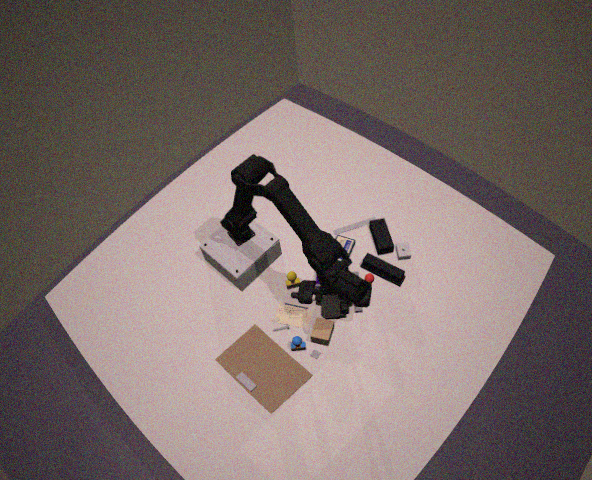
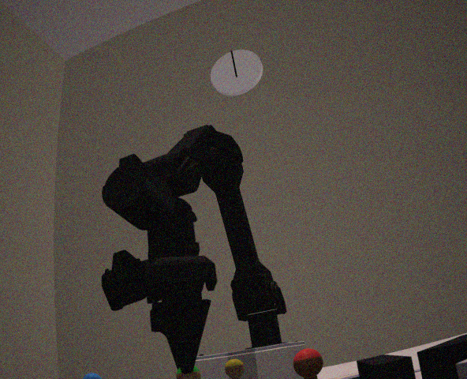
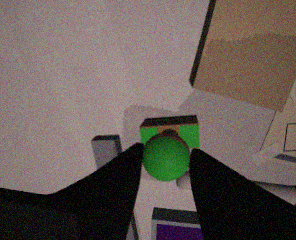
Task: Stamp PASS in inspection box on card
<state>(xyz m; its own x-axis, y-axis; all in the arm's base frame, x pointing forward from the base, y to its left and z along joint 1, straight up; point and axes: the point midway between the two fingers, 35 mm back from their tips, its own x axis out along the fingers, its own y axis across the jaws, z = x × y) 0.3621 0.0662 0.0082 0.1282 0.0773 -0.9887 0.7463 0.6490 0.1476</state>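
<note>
Right now my gripper tip is 30 mm above the green stamp. Also, from my gripper tip: grey bar 90 mm to the left, 50 mm below, 30 mm behind; wooden block 70 mm to the right, 30 mm below, 10 mm ahead; pen 100 mm behind, 50 mm below, 30 mm to the right.
</note>
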